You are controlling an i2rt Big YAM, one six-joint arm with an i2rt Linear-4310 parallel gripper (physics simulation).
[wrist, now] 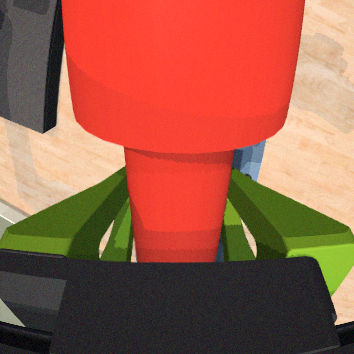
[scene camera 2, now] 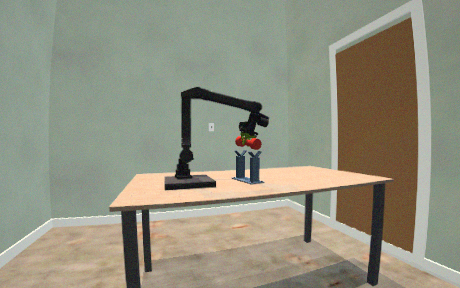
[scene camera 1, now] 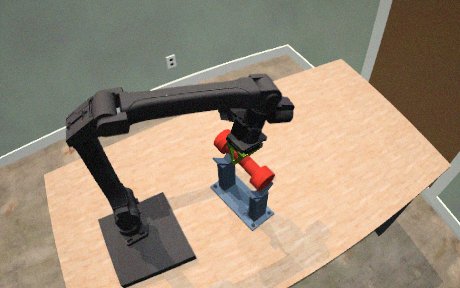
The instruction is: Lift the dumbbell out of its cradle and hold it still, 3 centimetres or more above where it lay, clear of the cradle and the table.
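Frame: origin at the arm's base, x back, y right, z up, level; centimetres.
Seen in the pictures: gripper, fingertip midpoint: [wrist: 176, 173] [scene camera 2: 245, 145] [scene camera 1: 238, 160]; arm's base, link origin: [scene camera 2: 183, 177] [scene camera 1: 131, 227].
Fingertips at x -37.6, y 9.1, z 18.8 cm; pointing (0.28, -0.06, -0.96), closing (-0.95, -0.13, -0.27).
Note:
Pixels of each thing's top centre, then the offset from my fingertips to it. Level surfaces: height alone.
- red dumbbell, top centre: [wrist: 141, 310] [scene camera 1: 243, 150] [scene camera 2: 247, 136] dy +1.7, dx -0.7, dz +6.1 cm
- blue-grey cradle, top centre: [wrist: 194, 172] [scene camera 1: 242, 170] [scene camera 2: 247, 150] dy +1.6, dx -0.4, dz -3.1 cm
- wooden table, surface height: dz -21.9 cm
The red dumbbell [scene camera 1: 249, 165] [scene camera 2: 255, 143] [wrist: 180, 200] hangs above its cradle, a little tilted, with a gap under it in scene camera 2. The blue-grey cradle [scene camera 1: 227, 175] [scene camera 2: 255, 170] [wrist: 250, 159] stands on the table with its two forked posts empty. My gripper [scene camera 1: 239, 156] [scene camera 2: 246, 140] [wrist: 176, 173] has green fingers and is shut on the dumbbell's handle, nearer one end weight. In the wrist view the fingers press on both sides of the handle; the far end weight is hidden behind the gripper body.
The wooden table [scene camera 1: 350, 150] [scene camera 2: 320, 182] [wrist: 330, 210] lies beneath. The arm's dark base plate [scene camera 1: 172, 240] [scene camera 2: 190, 185] [wrist: 25, 75] is to the left of the cradle in both scene views. A wall with a socket [scene camera 1: 171, 61] [scene camera 2: 211, 127] stands behind.

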